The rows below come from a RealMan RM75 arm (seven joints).
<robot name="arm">
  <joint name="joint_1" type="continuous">
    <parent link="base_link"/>
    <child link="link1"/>
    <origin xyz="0 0 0.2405"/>
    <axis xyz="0 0 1"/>
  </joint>
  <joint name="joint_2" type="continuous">
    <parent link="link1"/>
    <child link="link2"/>
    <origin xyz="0 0 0"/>
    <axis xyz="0 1 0"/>
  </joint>
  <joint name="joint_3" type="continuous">
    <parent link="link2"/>
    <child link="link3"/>
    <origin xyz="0 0 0.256"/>
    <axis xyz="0 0 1"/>
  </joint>
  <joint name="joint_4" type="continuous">
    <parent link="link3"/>
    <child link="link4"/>
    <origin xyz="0 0 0"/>
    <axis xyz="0 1 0"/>
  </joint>
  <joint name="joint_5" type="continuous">
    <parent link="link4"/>
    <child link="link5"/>
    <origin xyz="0 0 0.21"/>
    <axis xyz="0 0 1"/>
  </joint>
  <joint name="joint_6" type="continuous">
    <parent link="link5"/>
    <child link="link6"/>
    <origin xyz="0 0 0"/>
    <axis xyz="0 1 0"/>
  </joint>
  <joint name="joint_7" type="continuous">
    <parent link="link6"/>
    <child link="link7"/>
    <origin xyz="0 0 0.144"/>
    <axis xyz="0 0 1"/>
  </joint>
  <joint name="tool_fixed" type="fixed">
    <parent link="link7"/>
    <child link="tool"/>
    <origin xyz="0 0 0"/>
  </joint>
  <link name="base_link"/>
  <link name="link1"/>
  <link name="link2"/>
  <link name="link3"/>
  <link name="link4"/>
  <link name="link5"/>
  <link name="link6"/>
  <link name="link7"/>
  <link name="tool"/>
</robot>
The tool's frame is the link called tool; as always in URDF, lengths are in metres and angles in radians. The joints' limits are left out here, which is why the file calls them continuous.
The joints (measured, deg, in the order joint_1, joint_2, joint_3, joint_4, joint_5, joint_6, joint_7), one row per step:
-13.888 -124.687 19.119 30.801 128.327 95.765 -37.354
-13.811 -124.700 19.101 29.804 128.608 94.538 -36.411
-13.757 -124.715 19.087 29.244 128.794 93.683 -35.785
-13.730 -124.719 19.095 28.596 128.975 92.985 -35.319
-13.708 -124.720 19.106 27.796 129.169 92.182 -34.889
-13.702 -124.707 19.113 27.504 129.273 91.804 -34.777
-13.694 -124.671 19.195 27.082 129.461 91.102 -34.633
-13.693 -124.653 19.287 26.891 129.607 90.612 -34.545
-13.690 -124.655 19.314 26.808 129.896 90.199 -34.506
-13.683 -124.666 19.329 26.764 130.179 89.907 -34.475
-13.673 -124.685 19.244 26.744 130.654 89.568 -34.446
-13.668 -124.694 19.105 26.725 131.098 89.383 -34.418
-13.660 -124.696 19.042 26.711 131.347 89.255 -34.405
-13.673 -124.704 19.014 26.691 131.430 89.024 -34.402
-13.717 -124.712 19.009 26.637 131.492 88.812 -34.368
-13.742 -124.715 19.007 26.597 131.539 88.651 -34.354
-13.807 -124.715 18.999 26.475 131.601 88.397 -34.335
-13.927 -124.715 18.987 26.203 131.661 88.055 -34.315
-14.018 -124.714 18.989 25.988 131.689 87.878 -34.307
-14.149 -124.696 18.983 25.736 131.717 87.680 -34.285
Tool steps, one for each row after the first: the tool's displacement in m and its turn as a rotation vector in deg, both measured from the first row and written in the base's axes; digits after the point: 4 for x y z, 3 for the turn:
-0.0018 -0.0012 -0.0041 0.044 0.607 0.293
-0.0032 -0.0019 -0.0066 0.112 1.129 0.480
-0.0040 -0.0028 -0.0093 0.024 1.394 0.682
-0.0048 -0.0038 -0.0124 -0.137 1.603 0.997
-0.0053 -0.0042 -0.0136 -0.224 1.753 1.186
-0.0065 -0.0047 -0.0154 -0.409 2.131 1.511
-0.0074 -0.0049 -0.0165 -0.543 2.487 1.691
-0.0083 -0.0052 -0.0173 -0.751 2.876 1.851
-0.0091 -0.0057 -0.0181 -0.960 3.187 1.949
-0.0101 -0.0064 -0.0189 -1.247 3.603 2.095
-0.0109 -0.0071 -0.0195 -1.496 3.882 2.185
-0.0114 -0.0075 -0.0199 -1.644 4.060 2.249
-0.0119 -0.0074 -0.0201 -1.652 4.248 2.367
-0.0121 -0.0072 -0.0205 -1.666 4.402 2.418
-0.0123 -0.0070 -0.0208 -1.681 4.518 2.472
-0.0126 -0.0067 -0.0214 -1.715 4.647 2.554
-0.0125 -0.0063 -0.0224 -1.787 4.717 2.667
-0.0123 -0.0060 -0.0232 -1.860 4.690 2.712
-0.0120 -0.0055 -0.0240 -1.928 4.669 2.730

